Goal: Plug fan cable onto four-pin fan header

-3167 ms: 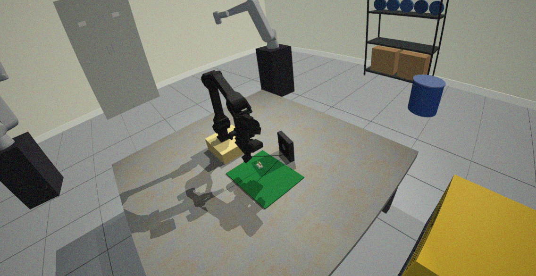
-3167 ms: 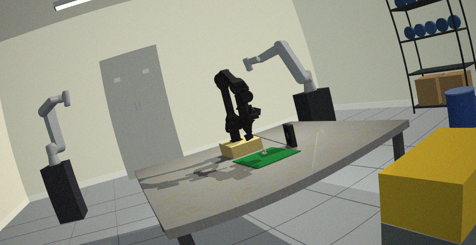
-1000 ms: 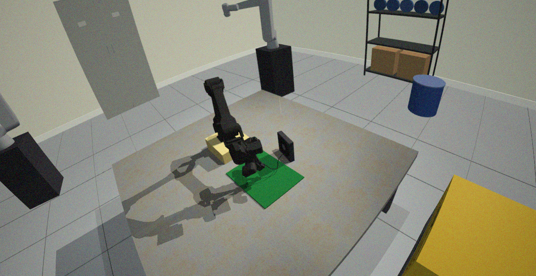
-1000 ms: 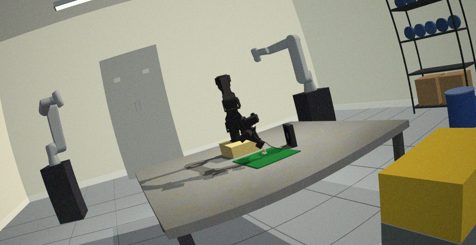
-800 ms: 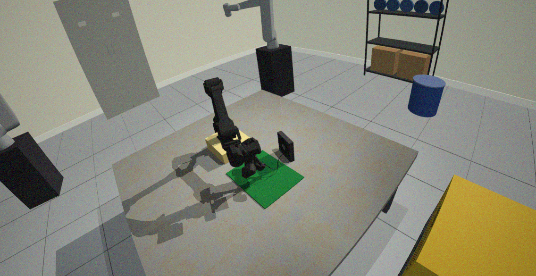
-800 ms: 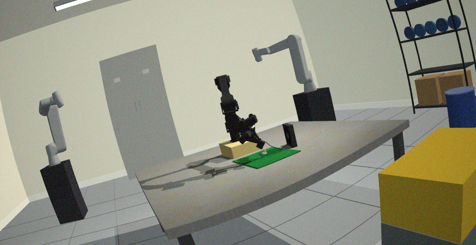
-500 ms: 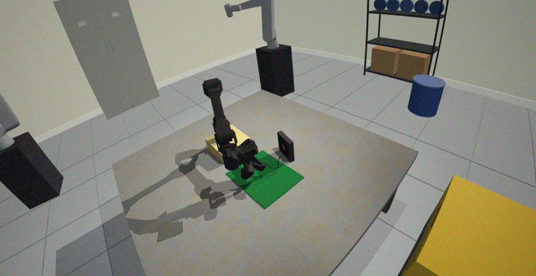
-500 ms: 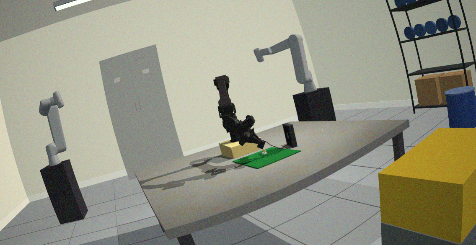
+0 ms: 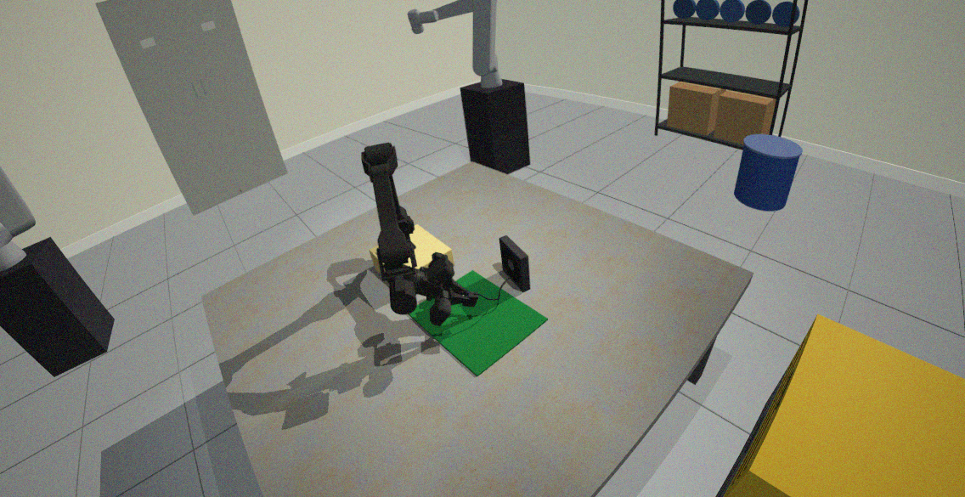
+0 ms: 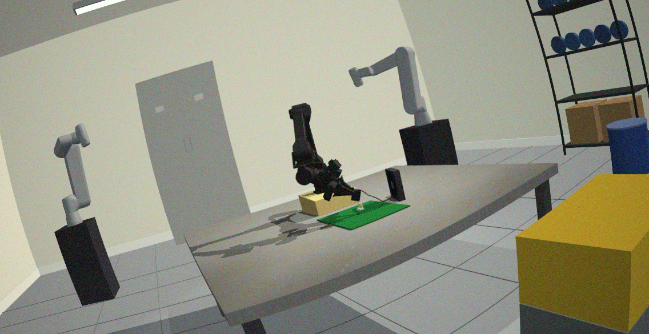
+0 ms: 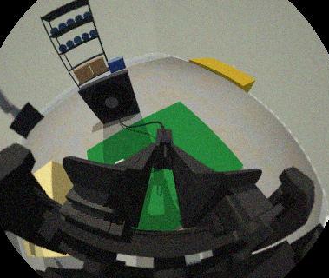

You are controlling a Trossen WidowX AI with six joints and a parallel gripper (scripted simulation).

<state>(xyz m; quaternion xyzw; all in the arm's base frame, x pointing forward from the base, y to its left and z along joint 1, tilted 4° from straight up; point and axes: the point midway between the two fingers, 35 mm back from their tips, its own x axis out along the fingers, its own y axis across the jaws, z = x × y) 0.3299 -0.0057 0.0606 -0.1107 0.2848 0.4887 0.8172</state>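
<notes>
Now: gripper tip 1 cm past the green board, 1 cm to the right of it and 10 cm above it. Also, from my gripper tip: black fan: 5 cm behind, 18 cm to the left, 3 cm below; then dark plug: 1 cm below; then four-pin fan header: 8 cm behind, 3 cm to the left, 9 cm below.
</notes>
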